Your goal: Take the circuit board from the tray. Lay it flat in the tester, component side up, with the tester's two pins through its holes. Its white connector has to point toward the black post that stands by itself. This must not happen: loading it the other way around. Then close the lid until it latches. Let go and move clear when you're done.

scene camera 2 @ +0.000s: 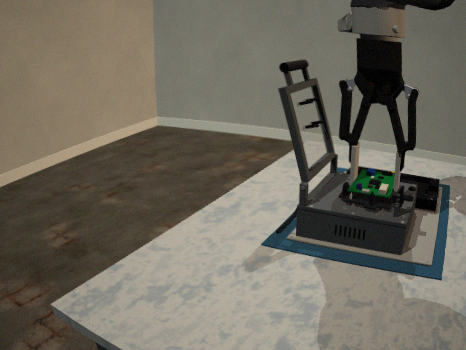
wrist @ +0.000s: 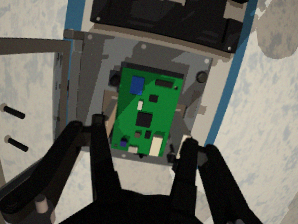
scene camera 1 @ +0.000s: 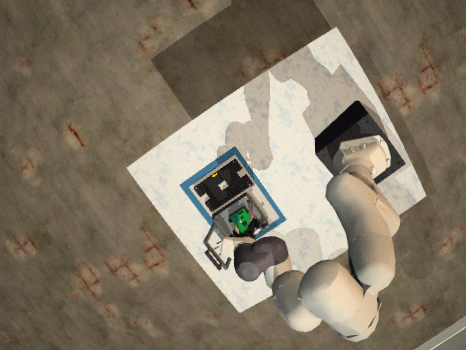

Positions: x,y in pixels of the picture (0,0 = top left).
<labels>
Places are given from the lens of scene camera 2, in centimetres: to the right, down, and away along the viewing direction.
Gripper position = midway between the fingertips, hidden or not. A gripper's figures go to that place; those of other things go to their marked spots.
my gripper (scene camera 2: 374,185): 24, 2, 66
green circuit board (scene camera 2: 368,181): 23, 1, 66
tester lid (scene camera 2: 313,147): 14, -5, 70
</labels>
